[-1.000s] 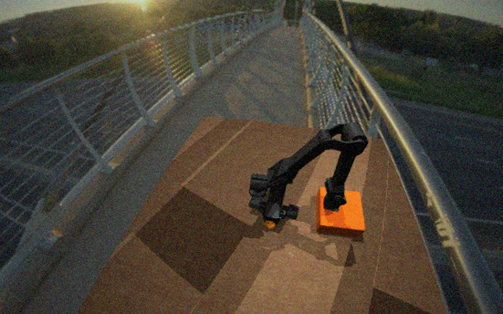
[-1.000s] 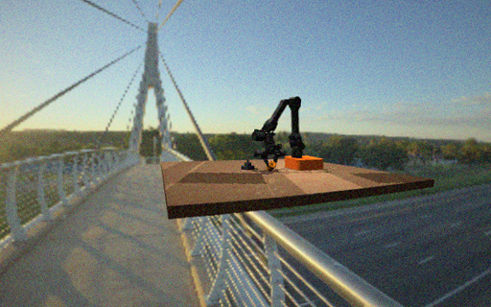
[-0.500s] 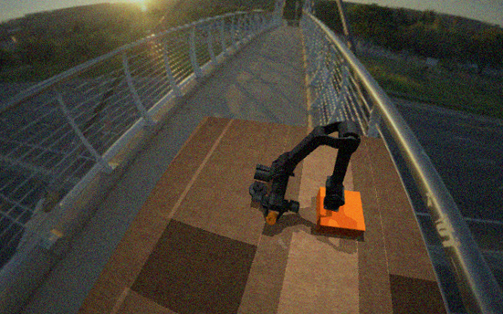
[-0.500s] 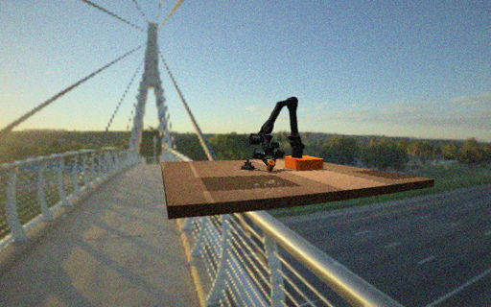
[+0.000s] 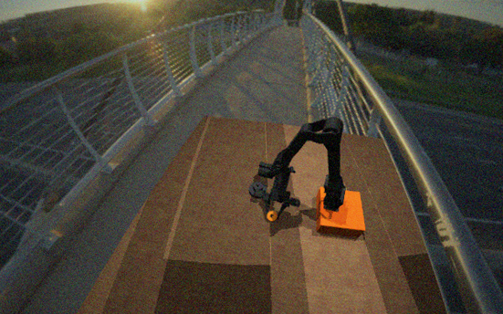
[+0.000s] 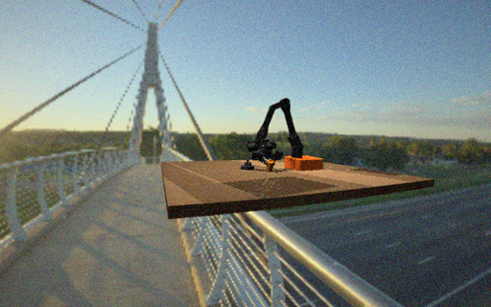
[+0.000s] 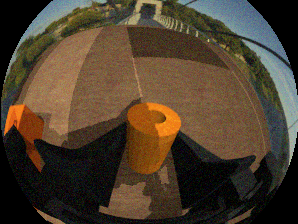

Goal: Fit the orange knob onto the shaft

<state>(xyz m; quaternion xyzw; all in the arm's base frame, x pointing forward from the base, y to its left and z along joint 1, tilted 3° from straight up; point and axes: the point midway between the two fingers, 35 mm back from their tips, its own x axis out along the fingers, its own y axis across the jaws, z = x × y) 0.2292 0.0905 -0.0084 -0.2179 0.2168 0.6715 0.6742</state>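
Right now my gripper tip is 1 cm to the left of the orange knob. Also, from my gripper tip: dark round pedestal 14 cm to the right, 10 cm ahead, 1 cm below.
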